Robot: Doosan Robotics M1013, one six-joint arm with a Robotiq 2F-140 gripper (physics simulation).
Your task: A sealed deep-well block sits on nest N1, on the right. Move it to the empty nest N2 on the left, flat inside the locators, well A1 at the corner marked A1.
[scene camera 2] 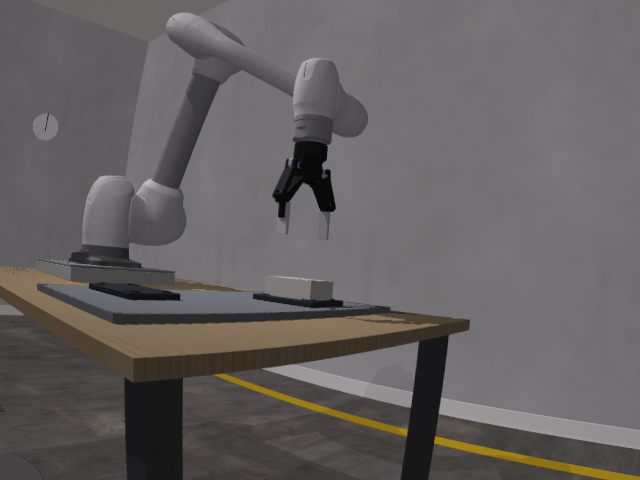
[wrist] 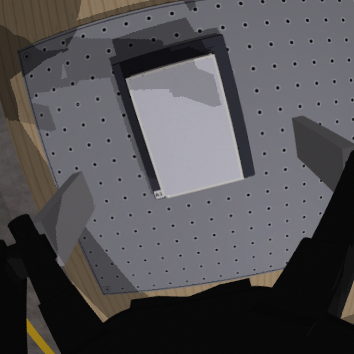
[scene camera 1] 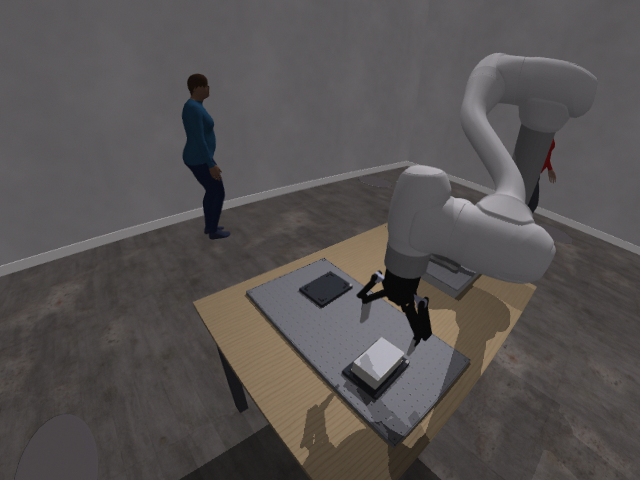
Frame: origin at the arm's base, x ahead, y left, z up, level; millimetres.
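Seen in the pictures: gripper, fingertip midpoint: [scene camera 2: 303, 237] [wrist: 189, 163] [scene camera 1: 386, 335]; arm's base, origin of the base link: [scene camera 2: 104, 264] [scene camera 1: 443, 256].
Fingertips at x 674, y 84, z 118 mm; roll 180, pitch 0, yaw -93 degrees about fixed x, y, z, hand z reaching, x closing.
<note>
Offsets run from my fingertips to a thing's top centre. "*": to the spot under its first point. Level surfaces: height alone.
The white deep-well block {dx -1, dy +0, dz -92 mm} [scene camera 1: 378, 362] [scene camera 2: 298, 288] [wrist: 187, 130] sits on the dark nest N1 {dx +0, dy +0, dz -131 mm} [scene camera 1: 375, 392] [scene camera 2: 263, 298] [wrist: 242, 145] and looks level. A small A1 label {* dx -74, dy +57, dz -134 mm} [wrist: 159, 194] shows at the nest's lower left corner in the wrist view. My gripper [scene camera 1: 390, 329] [scene camera 2: 302, 227] [wrist: 189, 163] is wide open and empty, well above the block and apart from it. The dark nest N2 {dx -160, dy -337, dz -131 mm} [scene camera 1: 325, 288] [scene camera 2: 134, 291] is empty at the other end of the plate. Whether the block is fully inside N1's locators is too small to tell.
Both nests stand on a grey perforated plate {dz -146 mm} [scene camera 1: 310, 330] [scene camera 2: 206, 307] [wrist: 215, 220] on the wooden table {dz -159 mm} [scene camera 1: 227, 320] [scene camera 2: 170, 343]. The arm's pale base block [scene camera 2: 121, 276] stands behind. A person in blue [scene camera 1: 199, 134] and one in red [scene camera 1: 550, 160] stand beyond the table.
</note>
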